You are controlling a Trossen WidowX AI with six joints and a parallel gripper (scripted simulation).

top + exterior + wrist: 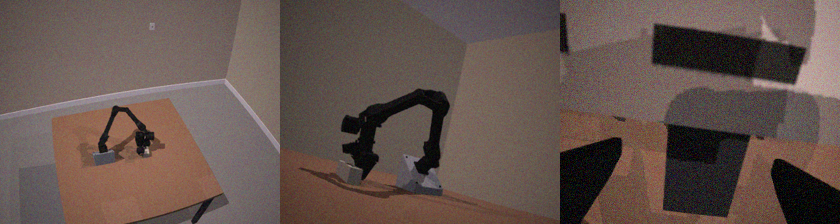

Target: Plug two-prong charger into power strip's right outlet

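The black two-prong charger lies 30 mm ahead of my gripper tip, 10 mm to the right of it and 10 mm above it.
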